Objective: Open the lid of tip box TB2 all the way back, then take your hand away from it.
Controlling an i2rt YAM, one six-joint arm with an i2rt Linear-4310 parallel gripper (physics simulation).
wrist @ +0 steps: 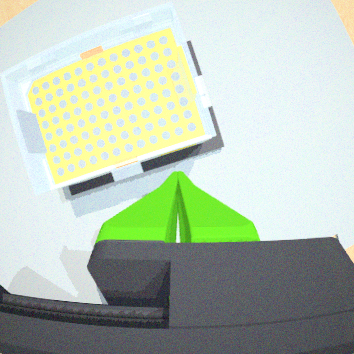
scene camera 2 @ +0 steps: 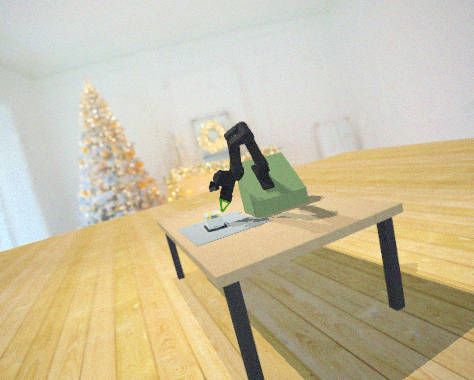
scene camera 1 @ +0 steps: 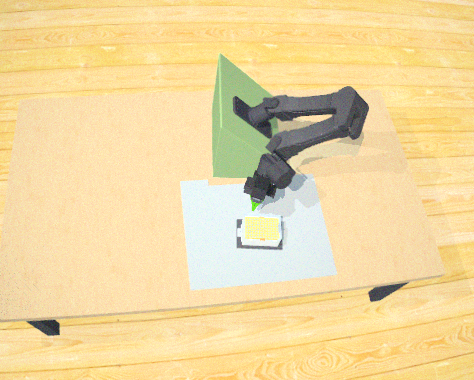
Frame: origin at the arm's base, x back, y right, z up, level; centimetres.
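Seen in the pictures: gripper, between the fingertips: (wrist: 177,179) (scene camera 2: 222,211) (scene camera 1: 253,210); arm's base, origin of its link: (scene camera 2: 262,176) (scene camera 1: 251,118).
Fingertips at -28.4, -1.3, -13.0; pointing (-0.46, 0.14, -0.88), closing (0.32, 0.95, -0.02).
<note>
Pixels of each thing's top centre, then the offset from my fingertips to it, as dx, dy, dz. "*": a spot on its surface instead. Level surfaces: height alone.
- tip box, centre of its top: (wrist: 96,97) (scene camera 1: 263,225) (scene camera 2: 211,213) -6.3, -2.9, +1.3
- dark base, a spot on its surface: (wrist: 217,127) * -2.7, +4.7, -5.7
- pale mat, height of its surface: dz -6.5
- wooden table, height of its surface: dz -6.8
The tip box (scene camera 1: 262,231) (scene camera 2: 213,220) (wrist: 115,107) has a white body and a yellow top with rows of round holes. It sits on a dark base (wrist: 217,127). A clear, pale lid (wrist: 14,92) shows along the box's far and left sides in the wrist view. It looks to be down over the yellow top, but its exact angle is hard to tell. No TB2 label is readable. My gripper (scene camera 1: 253,209) (scene camera 2: 223,210) (wrist: 177,179) is shut and empty. Its green fingertips are just off the box's arm-side edge, above the mat, apparently not touching the box.
A pale mat (scene camera 1: 215,265) (scene camera 2: 200,239) (wrist: 285,100) lies under the box on the wooden table (scene camera 1: 100,200) (scene camera 2: 270,250). A green wedge-shaped block (scene camera 1: 232,157) (scene camera 2: 280,200) carries the arm behind the mat.
</note>
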